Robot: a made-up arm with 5 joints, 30 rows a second.
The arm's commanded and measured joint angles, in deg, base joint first. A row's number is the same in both.
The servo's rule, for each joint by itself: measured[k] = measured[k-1] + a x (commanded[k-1-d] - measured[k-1]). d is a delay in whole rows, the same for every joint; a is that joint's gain. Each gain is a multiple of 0.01, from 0.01 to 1. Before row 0 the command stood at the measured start. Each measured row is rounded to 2 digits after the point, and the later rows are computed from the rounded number. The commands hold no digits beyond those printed.
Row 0, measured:
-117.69, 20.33, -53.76, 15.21, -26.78
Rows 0 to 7, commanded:
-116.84, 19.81, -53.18, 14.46, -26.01
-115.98, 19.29, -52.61, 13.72, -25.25
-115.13, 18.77, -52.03, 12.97, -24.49
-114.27, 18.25, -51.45, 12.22, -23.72
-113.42, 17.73, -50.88, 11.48, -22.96
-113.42, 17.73, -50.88, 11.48, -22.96
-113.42, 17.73, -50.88, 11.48, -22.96
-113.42, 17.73, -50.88, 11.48, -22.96
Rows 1 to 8, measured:
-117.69, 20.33, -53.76, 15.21, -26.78
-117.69, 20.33, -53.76, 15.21, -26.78
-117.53, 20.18, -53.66, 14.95, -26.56
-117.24, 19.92, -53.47, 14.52, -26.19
-116.84, 19.59, -53.21, 13.98, -25.71
-116.35, 19.20, -52.89, 13.36, -25.15
-115.79, 18.77, -52.53, 12.70, -24.54
-115.34, 18.47, -52.23, 12.27, -24.10
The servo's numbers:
d 2
a 0.19 0.29 0.18 0.35 0.28

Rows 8 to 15, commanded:
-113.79, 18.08, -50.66, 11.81, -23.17
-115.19, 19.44, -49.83, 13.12, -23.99
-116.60, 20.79, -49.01, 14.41, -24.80
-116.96, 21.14, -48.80, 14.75, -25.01
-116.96, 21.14, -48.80, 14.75, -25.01
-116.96, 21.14, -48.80, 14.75, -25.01
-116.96, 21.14, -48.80, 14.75, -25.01
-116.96, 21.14, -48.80, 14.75, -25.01
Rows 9 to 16, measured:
-114.98, 18.26, -51.99, 11.99, -23.78
-114.68, 18.11, -51.79, 11.81, -23.55
-114.51, 18.10, -51.59, 11.81, -23.44
-114.64, 18.49, -51.27, 12.27, -23.59
-115.01, 19.16, -50.86, 13.02, -23.93
-115.38, 19.73, -50.49, 13.63, -24.23
-115.68, 20.14, -50.19, 14.02, -24.45
-115.92, 20.43, -49.94, 14.28, -24.61

